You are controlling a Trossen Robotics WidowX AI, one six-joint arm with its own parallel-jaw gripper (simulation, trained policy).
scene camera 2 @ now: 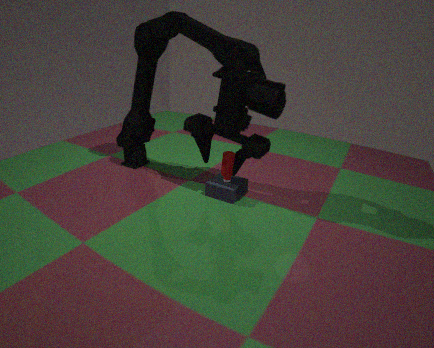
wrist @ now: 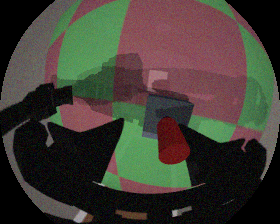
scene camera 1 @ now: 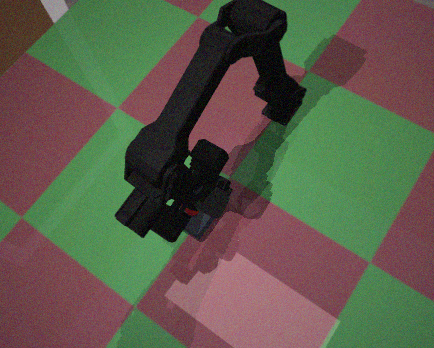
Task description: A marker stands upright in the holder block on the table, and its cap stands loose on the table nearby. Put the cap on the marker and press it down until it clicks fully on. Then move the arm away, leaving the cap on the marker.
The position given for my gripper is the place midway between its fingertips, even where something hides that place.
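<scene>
Looking through scene camera 1, I see my gripper (scene camera 1: 199, 200). Scene camera 2 shows me my gripper (scene camera 2: 219, 168) too. In the wrist view there is a red cap (wrist: 173, 149), and there I also find my gripper (wrist: 151, 124).
</scene>
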